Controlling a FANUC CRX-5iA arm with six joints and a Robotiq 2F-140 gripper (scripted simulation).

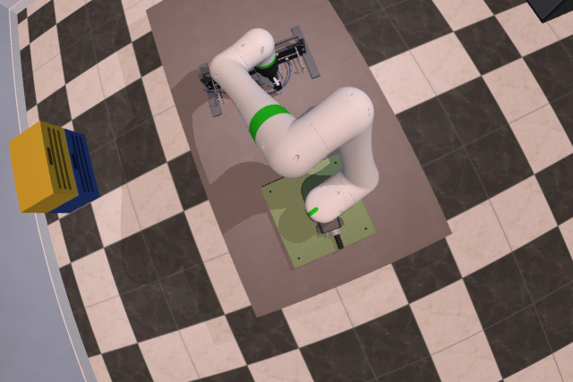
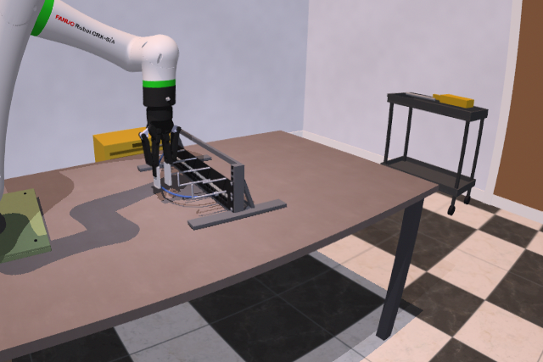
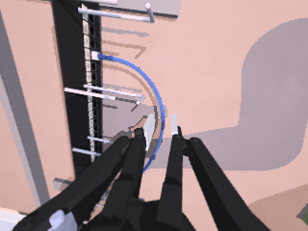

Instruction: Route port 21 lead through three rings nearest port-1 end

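Now: the black patch-panel rack 150 mm ahead of my hand, 60 mm to the left of it and 10 mm below it.
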